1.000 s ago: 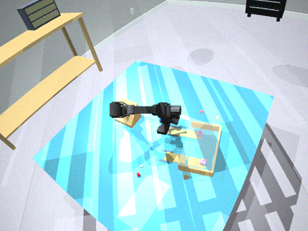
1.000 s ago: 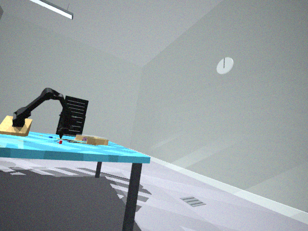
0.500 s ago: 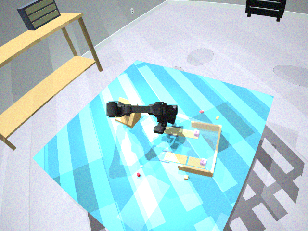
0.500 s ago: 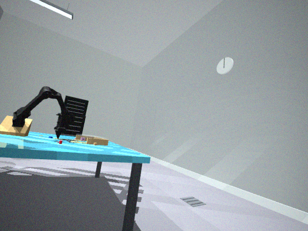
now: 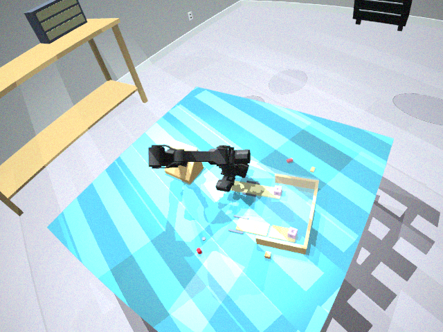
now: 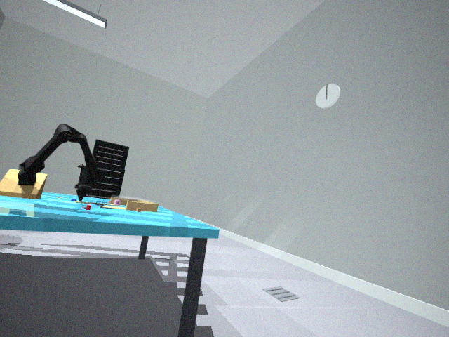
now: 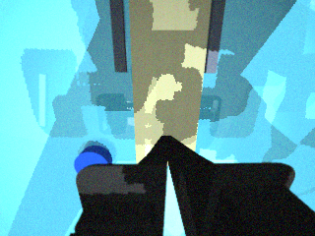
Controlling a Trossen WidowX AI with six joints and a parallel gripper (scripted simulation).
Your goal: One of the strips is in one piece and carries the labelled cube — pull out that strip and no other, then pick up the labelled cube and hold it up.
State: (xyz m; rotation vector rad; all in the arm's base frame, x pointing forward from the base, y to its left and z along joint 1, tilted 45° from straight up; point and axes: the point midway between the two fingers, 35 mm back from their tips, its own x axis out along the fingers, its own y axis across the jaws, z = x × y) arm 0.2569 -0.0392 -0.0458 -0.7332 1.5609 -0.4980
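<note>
Now: the strip 100 mm ahead of my gripper tip and 20 mm to the left of it. From my gripper tip the other things lie so: pink block (190 mm ahead, 240 mm to the left); red block (40 mm ahead, 350 mm to the right, 10 mm above); blue disc (30 mm behind, 60 mm to the left).
</note>
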